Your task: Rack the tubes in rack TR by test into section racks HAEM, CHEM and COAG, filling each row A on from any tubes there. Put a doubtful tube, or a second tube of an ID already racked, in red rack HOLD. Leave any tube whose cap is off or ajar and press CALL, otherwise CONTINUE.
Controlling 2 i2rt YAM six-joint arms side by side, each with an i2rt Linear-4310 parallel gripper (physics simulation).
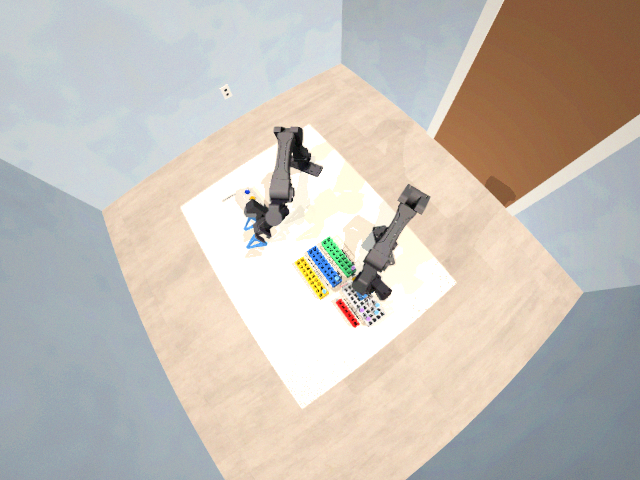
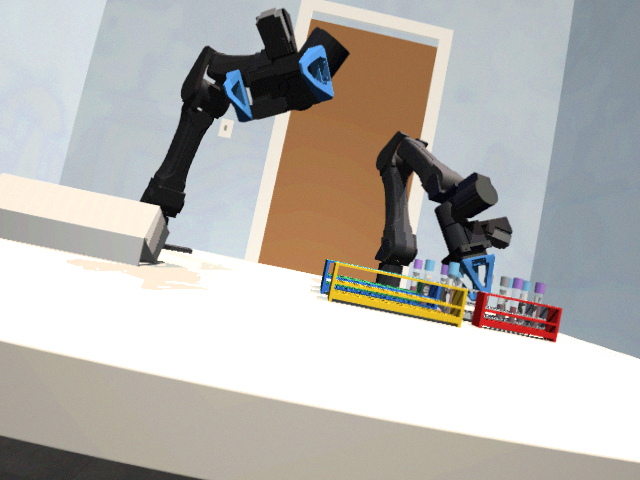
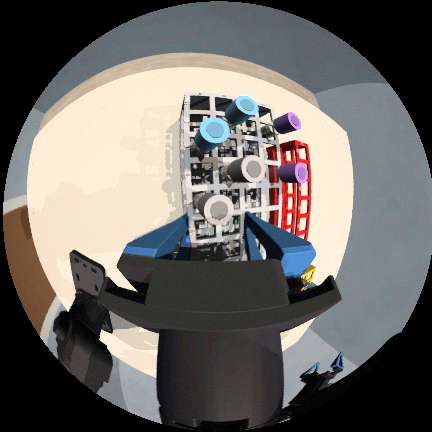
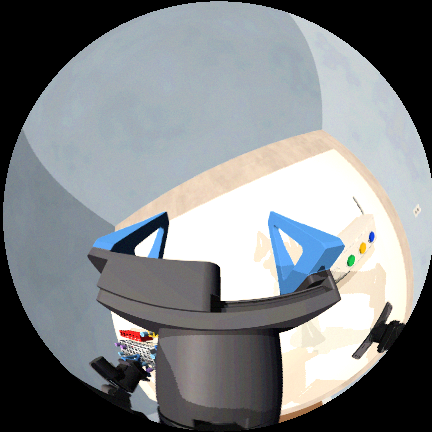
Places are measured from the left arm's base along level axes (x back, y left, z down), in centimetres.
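Pixels of known places: left gripper, fingertip midpoint: [image 1: 364,296] [image 3: 218,216] [image 4: 141,358]; right gripper, fingertip midpoint: [image 1: 245,238] [image 2: 262,79] [image 3: 329,357] [image 4: 217,216]; left arm's base at its link origin: [image 3: 92,299]; right arm's base at its link origin: [image 1: 304,166].
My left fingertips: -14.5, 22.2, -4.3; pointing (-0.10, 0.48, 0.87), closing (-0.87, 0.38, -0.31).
Ahead of a thing's pixels: the offset from my left fingertips to its middle, as dx, dy, dz. "spot": to the spot under its first point.
My left gripper [image 1: 361,296] [image 3: 218,216] is open over the white tube rack {spot: +5.8, +5.7, -1.4} [image 3: 185,125], its fingers on either side of the line of a grey-capped tube {+2.1, +0.8, -0.9} [image 3: 218,209]. A second grey-capped tube {+1.1, +3.6, -0.9} [image 3: 253,169], two light-blue-capped tubes {+4.0, +4.6, -0.9} [image 3: 214,131] {+3.1, +7.5, -0.9} [image 3: 245,106] and two purple-capped tubes {-0.8, +9.4, -0.9} [image 3: 290,121] {-2.7, +5.5, -0.9} [image 3: 300,173] stand there. The green rack {-8.0, -19.7, +1.4} [image 1: 334,252] holds a purple-capped tube {-3.0, -12.7, -0.9} [image 1: 353,268]. The blue rack {-15.1, -16.4, +1.4} [image 1: 321,262] and yellow rack {-21.5, -12.1, +1.4} [image 1: 309,275] each show a light-blue cap. The red rack {-8.5, +5.7, +1.4} [image 1: 347,313] [image 2: 516,331] shows no tube. My right gripper [image 4: 217,216] is open and empty, high above the table. Labels are unreadable.
A pale button box {spot: -50.5, -58.9, -3.6} [image 4: 369,223] with green {spot: -42.5, -51.3, -2.7} [image 4: 351,260], yellow {spot: -44.8, -55.8, -2.6} [image 4: 363,248] and blue {spot: -47.5, -59.5, -2.8} [image 4: 371,236] buttons lies near my right gripper. The red rack stands close beside the white rack; the three coloured racks stand side by side at its other end.
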